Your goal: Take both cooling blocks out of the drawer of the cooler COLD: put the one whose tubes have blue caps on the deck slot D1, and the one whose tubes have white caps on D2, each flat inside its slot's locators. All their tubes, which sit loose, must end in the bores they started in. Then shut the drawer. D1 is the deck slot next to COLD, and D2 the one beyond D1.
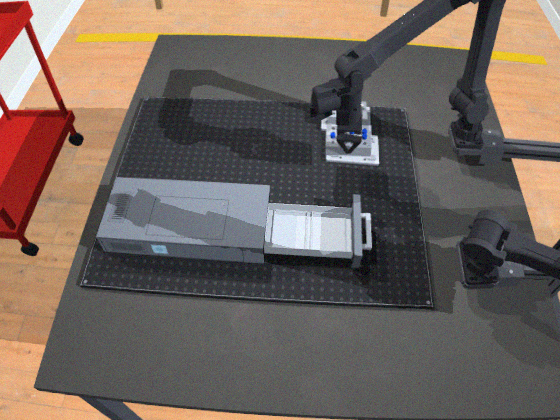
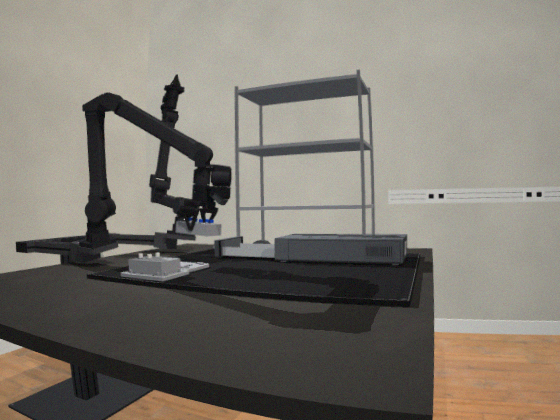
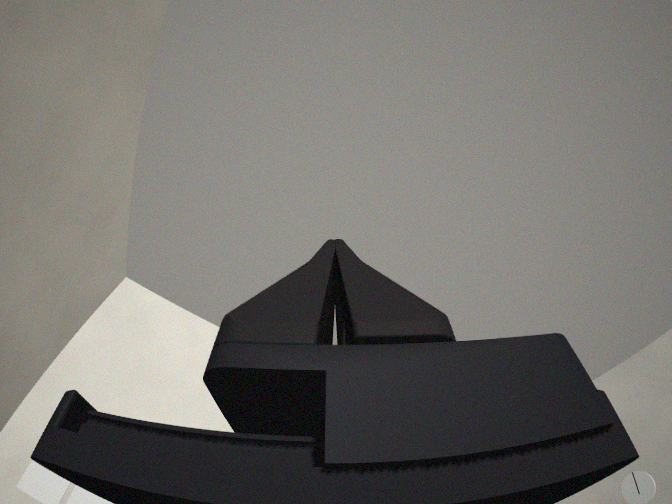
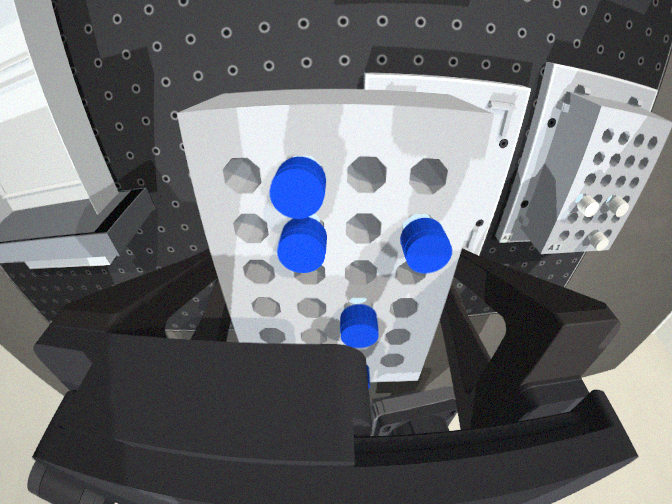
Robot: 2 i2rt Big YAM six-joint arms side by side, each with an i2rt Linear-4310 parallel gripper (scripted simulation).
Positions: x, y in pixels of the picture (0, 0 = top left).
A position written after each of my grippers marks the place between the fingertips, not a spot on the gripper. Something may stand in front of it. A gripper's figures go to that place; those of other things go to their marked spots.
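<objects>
My right gripper [image 4: 335, 251] is 0.13 m from the lens. I see a slot D1 [image 4: 497, 159] that is 0.26 m from the lens, and there is a slot D2 [image 4: 564, 80], which is 0.27 m from the lens.
</objects>
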